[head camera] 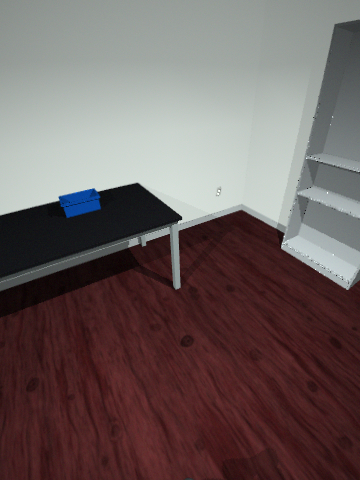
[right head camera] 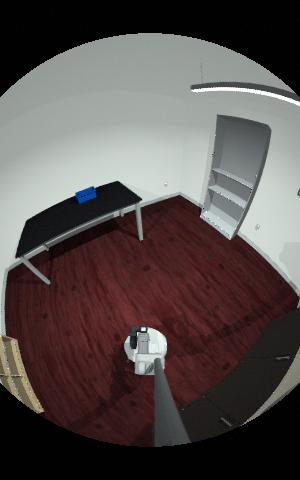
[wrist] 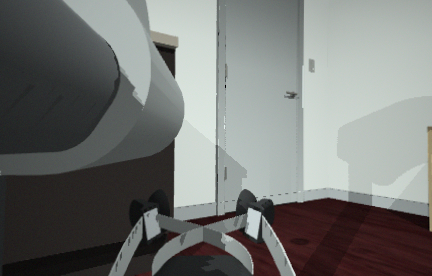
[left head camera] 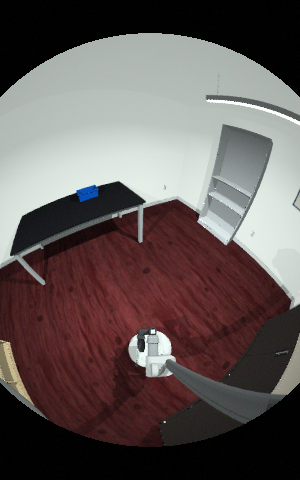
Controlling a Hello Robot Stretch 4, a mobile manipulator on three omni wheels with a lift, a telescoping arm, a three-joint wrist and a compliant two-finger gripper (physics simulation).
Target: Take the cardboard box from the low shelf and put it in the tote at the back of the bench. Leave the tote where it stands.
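Frame: origin at the robot's base, x back, y right, z up, level; millimetres.
Where they show: gripper, fingertip midpoint: [right head camera: 133,364] [wrist: 202,206] [left head camera: 141,367].
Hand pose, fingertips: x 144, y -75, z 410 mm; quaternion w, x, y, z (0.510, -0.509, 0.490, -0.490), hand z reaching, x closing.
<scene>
After its pixels a point has its place.
The blue tote [head camera: 83,206] @(y -852, x -1640, z 792 mm) [left head camera: 88,194] @(y -853, x -1639, z 796 mm) [right head camera: 86,195] @(y -854, x -1638, z 805 mm) stands upright near the back edge of the black-topped bench [head camera: 110,227] @(y -569, x -1411, z 734 mm) [left head camera: 65,217] @(y -1010, x -1194, z 734 mm) [right head camera: 65,221] @(y -977, x -1153, z 734 mm). The cardboard box does not show in any view. My gripper [wrist: 202,206] @(y -75, x 144, z 410 mm) is open in the wrist view, its two fingertips well apart with no object between them. It is far from the bench and the tote.
A grey bookcase [head camera: 332,201] @(y 1306, x -1963, z 680 mm) [left head camera: 227,201] @(y 1394, x -1934, z 680 mm) [right head camera: 227,196] @(y 1309, x -1844, z 680 mm) stands by the right wall. A light wooden shelf unit [left head camera: 20,377] [right head camera: 29,382] is at the lower left. A dark cabinet [left head camera: 250,360] @(y 1010, x 384, z 303 mm) [right head camera: 250,350] [wrist: 90,210] @(y 320, x 820, z 246 mm) is near my right side. The wrist view shows a door [wrist: 260,135] @(y -449, x 2051, z 538 mm).
</scene>
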